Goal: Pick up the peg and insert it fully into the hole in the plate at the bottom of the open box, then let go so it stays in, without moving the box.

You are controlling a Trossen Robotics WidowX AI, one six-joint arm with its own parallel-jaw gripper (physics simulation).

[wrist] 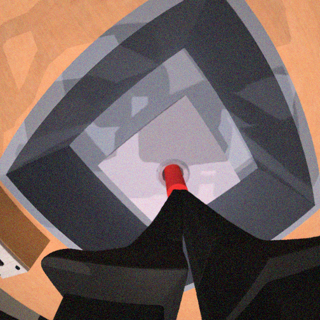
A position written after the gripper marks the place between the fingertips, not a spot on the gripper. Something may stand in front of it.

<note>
In view: the gripper (178, 195) and a grey box (227, 66).
</note>
